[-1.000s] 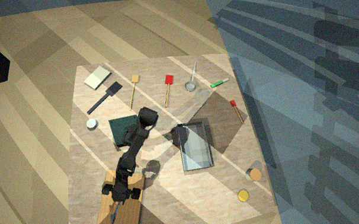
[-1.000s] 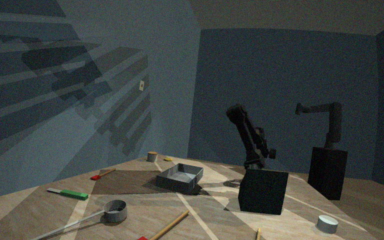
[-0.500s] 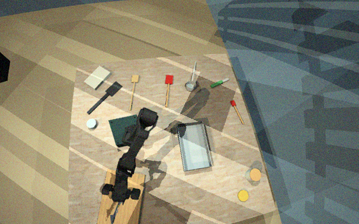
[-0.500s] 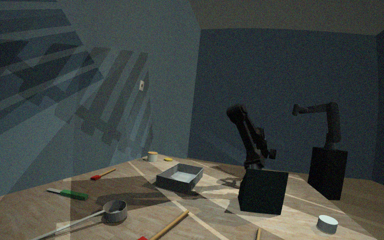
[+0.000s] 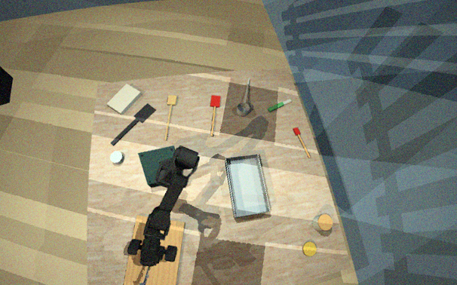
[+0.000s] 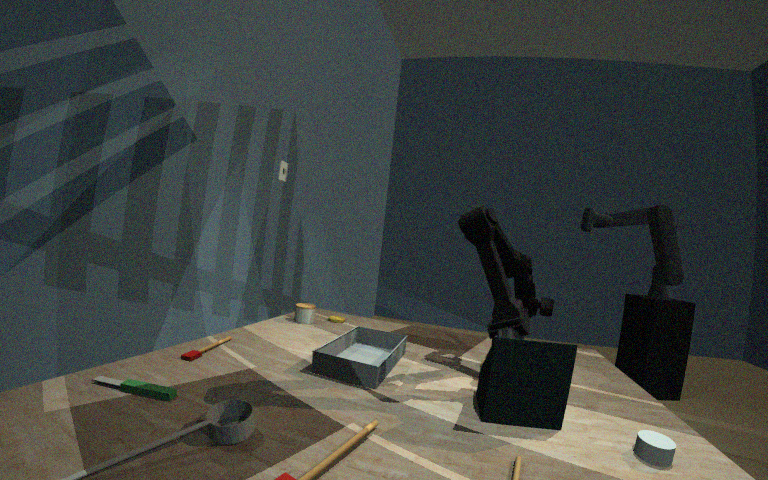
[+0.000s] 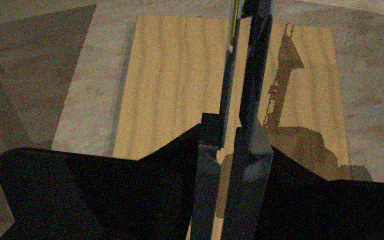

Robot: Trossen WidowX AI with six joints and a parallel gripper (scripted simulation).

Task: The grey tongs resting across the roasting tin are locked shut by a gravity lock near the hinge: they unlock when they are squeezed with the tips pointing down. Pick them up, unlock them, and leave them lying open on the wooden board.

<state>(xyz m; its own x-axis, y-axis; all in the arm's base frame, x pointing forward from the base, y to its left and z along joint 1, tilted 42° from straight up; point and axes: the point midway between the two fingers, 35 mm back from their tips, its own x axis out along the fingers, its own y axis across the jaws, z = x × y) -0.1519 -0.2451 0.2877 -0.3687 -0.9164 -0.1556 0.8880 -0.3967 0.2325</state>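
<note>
Now: the wooden board 20 mm behind my gripper tip, 20 mm to the left of it and 130 mm below it. Round my gripper tip: green-handled tool: 920 mm ahead, 610 mm to the left, 130 mm below; then roasting tin: 510 mm ahead, 200 mm to the left, 110 mm below.
</note>
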